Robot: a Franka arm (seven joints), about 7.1 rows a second.
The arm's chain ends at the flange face. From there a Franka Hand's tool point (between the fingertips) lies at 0.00 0.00 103.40 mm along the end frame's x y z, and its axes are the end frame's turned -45 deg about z.
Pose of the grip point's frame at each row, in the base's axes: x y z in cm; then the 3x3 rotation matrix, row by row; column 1 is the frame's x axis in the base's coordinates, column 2 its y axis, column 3 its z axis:
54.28, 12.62, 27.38; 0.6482, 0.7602, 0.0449; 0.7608, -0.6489, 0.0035; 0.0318, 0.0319, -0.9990
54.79, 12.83, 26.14; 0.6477, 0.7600, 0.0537; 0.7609, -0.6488, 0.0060; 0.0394, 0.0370, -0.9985
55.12, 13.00, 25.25; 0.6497, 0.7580, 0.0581; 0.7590, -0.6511, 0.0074; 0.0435, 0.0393, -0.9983
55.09, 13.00, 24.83; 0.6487, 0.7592, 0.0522; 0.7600, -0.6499, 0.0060; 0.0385, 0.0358, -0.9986
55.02, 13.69, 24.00; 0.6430, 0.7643, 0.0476; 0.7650, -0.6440, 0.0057; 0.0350, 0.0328, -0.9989
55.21, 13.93, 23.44; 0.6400, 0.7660, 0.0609; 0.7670, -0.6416, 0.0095; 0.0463, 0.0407, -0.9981
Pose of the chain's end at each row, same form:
53.82, 12.58, 37.71; 0.9959, 0.0792, 0.0449; 0.0791, -0.9968, 0.0035; 0.0450, 0.0001, -0.9990
54.23, 12.77, 36.46; 0.9954, 0.0794, 0.0537; 0.0793, -0.9968, 0.0060; 0.0540, -0.0017, -0.9985
54.52, 12.92, 35.57; 0.9954, 0.0766, 0.0581; 0.0763, -0.9971, 0.0074; 0.0585, -0.0030, -0.9983
54.55, 12.94, 35.16; 0.9955, 0.0781, 0.0522; 0.0779, -0.9969, 0.0060; 0.0525, -0.0019, -0.9986
54.53, 13.63, 34.33; 0.9951, 0.0858, 0.0476; 0.0856, -0.9963, 0.0057; 0.0479, -0.0016, -0.9989
54.58, 13.83, 33.76; 0.9942, 0.0891, 0.0609; 0.0887, -0.9960, 0.0095; 0.0615, -0.0040, -0.9981

